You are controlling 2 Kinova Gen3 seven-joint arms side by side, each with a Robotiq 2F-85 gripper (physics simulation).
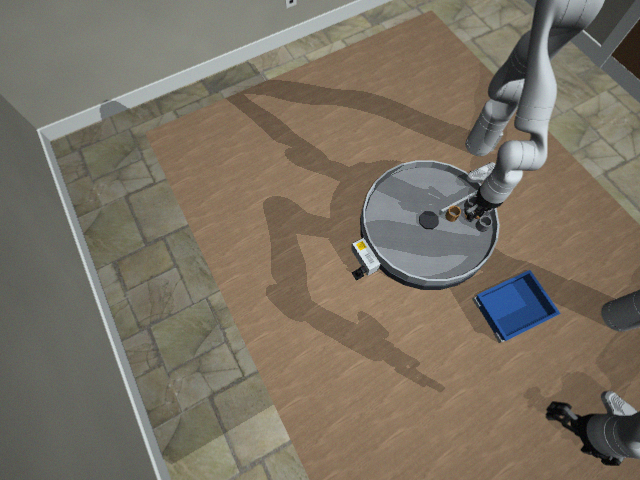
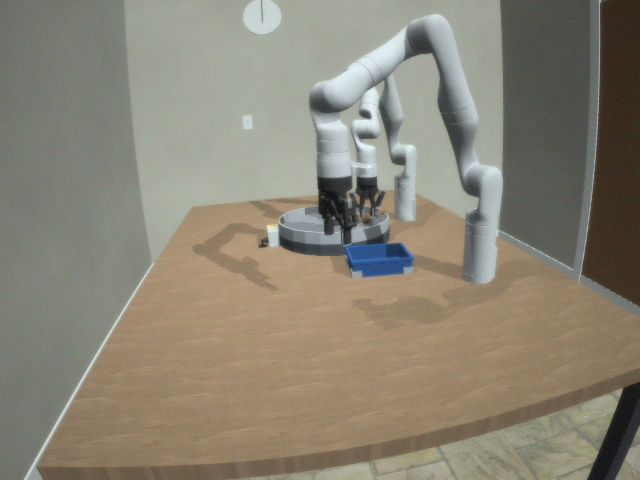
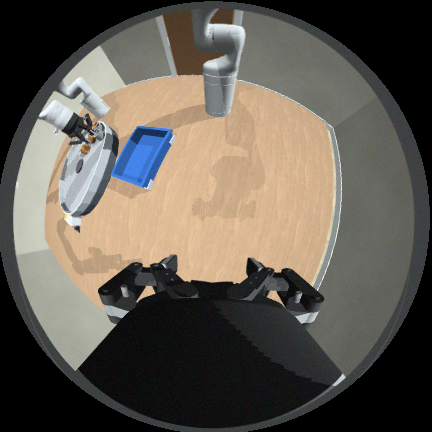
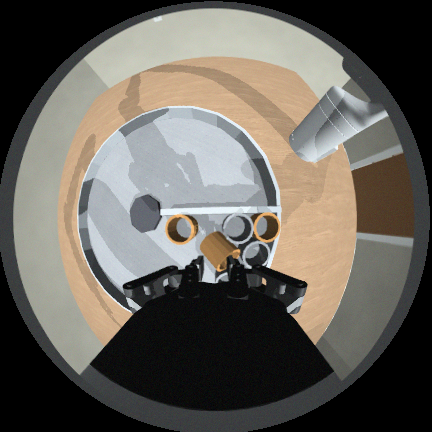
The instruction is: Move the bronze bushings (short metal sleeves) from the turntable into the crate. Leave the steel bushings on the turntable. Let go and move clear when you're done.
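Frame: origin at the left arm's base, x back, y right, z up, level; metres.
Seen in the pictures: left gripper, between the fingertips: [image 1: 566, 431] [image 2: 337, 239] [image 3: 211, 264]; right gripper, between the fingertips: [image 1: 474, 217] [image 2: 367, 218] [image 3: 92, 137] [image 4: 214, 261]; left arm's base, origin of its link: [image 1: 617, 316] [image 2: 477, 277] [image 3: 217, 109]; right arm's base, origin of its link: [image 1: 478, 145] [image 2: 405, 218] [image 3: 103, 112] [image 4: 302, 145].
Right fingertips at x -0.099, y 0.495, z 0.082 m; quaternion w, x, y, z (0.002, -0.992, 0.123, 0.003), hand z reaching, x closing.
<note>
Offsets run from my right fingertips to a thing's top centre. "pt": to the spot under its first point.
My right gripper [image 1: 471, 212] [image 2: 367, 219] [image 4: 214, 261] is low over the turntable [image 1: 408, 258] [image 2: 310, 240] [image 4: 215, 140], its fingers shut on a tilted bronze bushing @(dz +0.024, dx +0.010, dy +0.013 m) [image 4: 215, 249]. A second bronze bushing [image 1: 453, 213] [image 4: 170, 230] stands nearer the hub; a third bronze bushing @(dz +0.009, dx +0.077, dy +0.027 m) [image 4: 267, 214] stands by the outer rim. Steel bushings @(dz +0.009, dx +0.040, dy +0.037 m) [image 4: 237, 215] [image 4: 256, 243] stand beside them; another steel bushing is partly hidden under the fingers. The blue crate @(dz -0.032, dx -0.110, dy -0.264 m) [image 1: 488, 317] [image 2: 379, 267] [image 3: 161, 162] shows no bushing inside. My left gripper [image 1: 581, 438] [image 2: 338, 235] [image 3: 211, 264] is open and empty, high above the table.
A light divider bar [image 1: 454, 203] [image 4: 220, 210] runs from the dark hub @(dz -0.021, dx -0.097, dy +0.094 m) [image 1: 428, 220] [image 4: 145, 213] to the turntable's rim, beside the bushings. A white box @(pt dz -0.024, dx -0.330, dy +0.144 m) [image 1: 366, 256] [image 2: 272, 236] with a yellow label sits against the turntable's outer wall. The left arm's base [image 2: 479, 253] stands to the right of the crate.
</note>
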